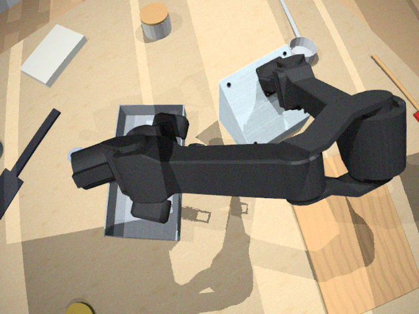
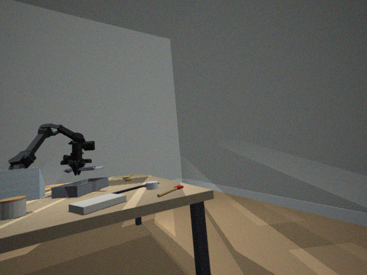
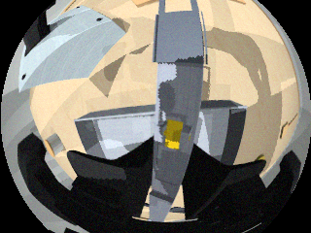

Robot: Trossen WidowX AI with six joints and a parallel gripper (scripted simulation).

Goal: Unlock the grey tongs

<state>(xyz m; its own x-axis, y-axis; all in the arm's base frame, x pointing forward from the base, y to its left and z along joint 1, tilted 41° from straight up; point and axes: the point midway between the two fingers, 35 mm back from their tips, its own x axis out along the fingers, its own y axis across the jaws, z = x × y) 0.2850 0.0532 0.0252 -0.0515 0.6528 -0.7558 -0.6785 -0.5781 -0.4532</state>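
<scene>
The yellow lock piece lies 40 mm above my gripper tip, 20 mm to the left of it and 20 mm behind it. The rest, counted from my gripper tip: wooden board (310 mm to the left, 290 mm behind, 90 mm below); then black spatula (340 mm ahead, 260 mm to the right, 100 mm below); then roasting tin (70 mm below, 60 mm to the right, 40 mm ahead).
</scene>
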